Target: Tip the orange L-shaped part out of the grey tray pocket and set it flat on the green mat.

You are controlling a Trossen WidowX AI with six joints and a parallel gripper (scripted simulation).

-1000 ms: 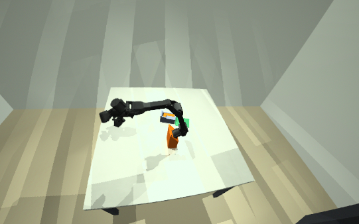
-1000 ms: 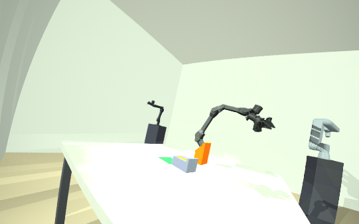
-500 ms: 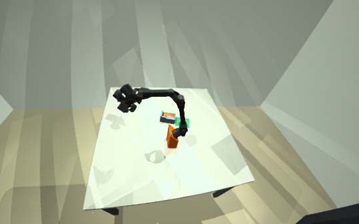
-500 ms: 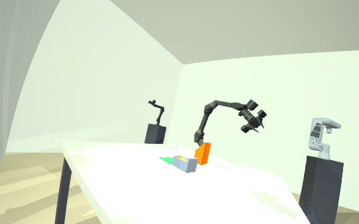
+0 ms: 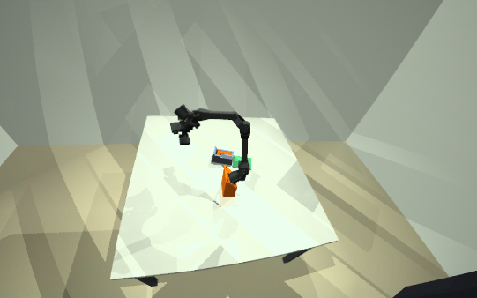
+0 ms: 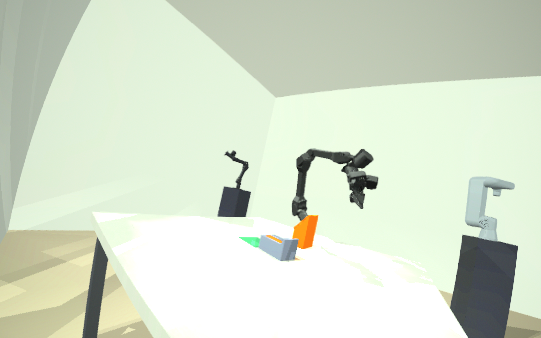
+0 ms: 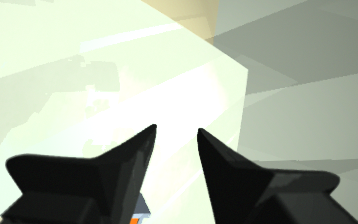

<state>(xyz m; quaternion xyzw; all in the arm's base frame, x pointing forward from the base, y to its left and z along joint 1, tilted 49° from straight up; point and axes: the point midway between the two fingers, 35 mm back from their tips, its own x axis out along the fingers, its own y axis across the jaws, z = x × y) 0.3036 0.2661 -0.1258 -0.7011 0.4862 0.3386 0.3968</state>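
Right now the orange L-shaped part is 31 cm to the right of my gripper tip, 23 cm below it and 1 cm behind it. Also, from my gripper tip: green mat (46 cm to the right, 29 cm below, 7 cm behind).
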